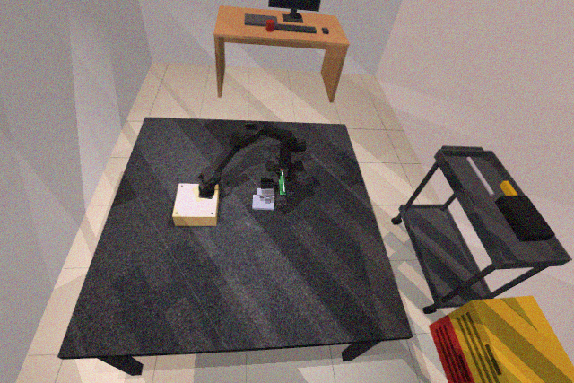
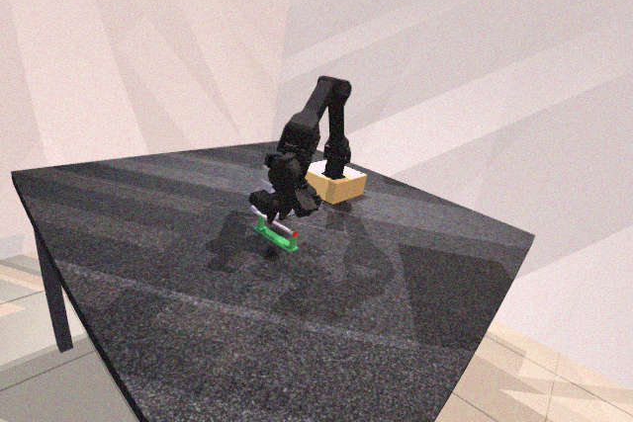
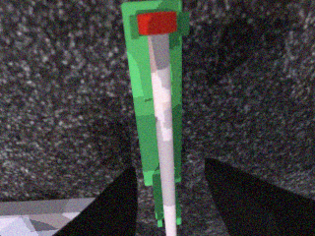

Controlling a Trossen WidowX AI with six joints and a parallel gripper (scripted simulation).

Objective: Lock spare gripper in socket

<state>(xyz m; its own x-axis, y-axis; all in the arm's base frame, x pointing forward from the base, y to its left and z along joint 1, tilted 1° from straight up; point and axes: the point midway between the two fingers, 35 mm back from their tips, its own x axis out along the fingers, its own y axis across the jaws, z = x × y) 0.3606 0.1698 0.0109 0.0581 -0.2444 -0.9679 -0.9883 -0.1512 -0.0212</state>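
My gripper tip is now 3 cm above the green cradle and 1 cm to the right of it. The rest, counted from my gripper tip: grey mount: 13 cm to the right, 8 cm behind; spare gripper: 13 cm to the right, 8 cm behind, 8 cm above.
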